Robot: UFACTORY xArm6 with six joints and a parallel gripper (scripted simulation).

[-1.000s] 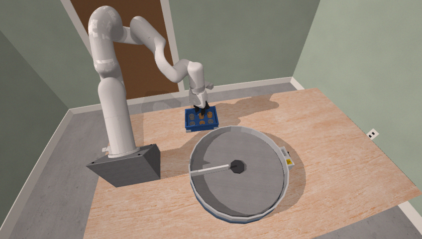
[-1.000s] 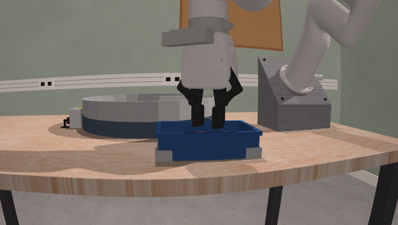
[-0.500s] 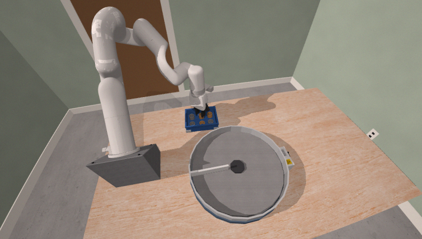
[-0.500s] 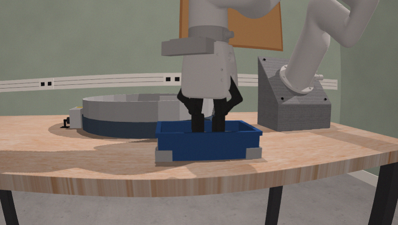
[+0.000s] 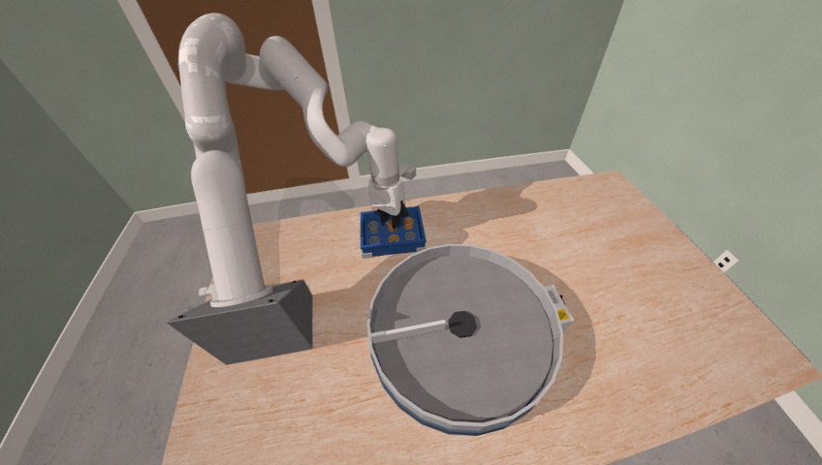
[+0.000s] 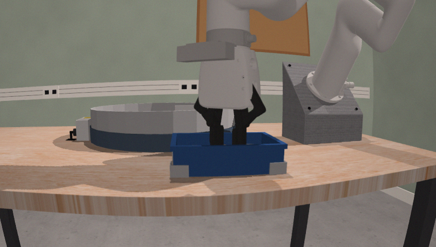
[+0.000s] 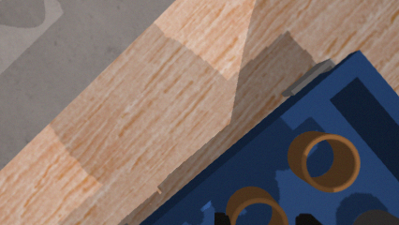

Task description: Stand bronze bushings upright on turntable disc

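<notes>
Right now my hand is 30 mm to the left of the blue crate and 30 mm above it. Also, from my hand: turntable disc 380 mm to the right, 100 mm ahead.
</notes>
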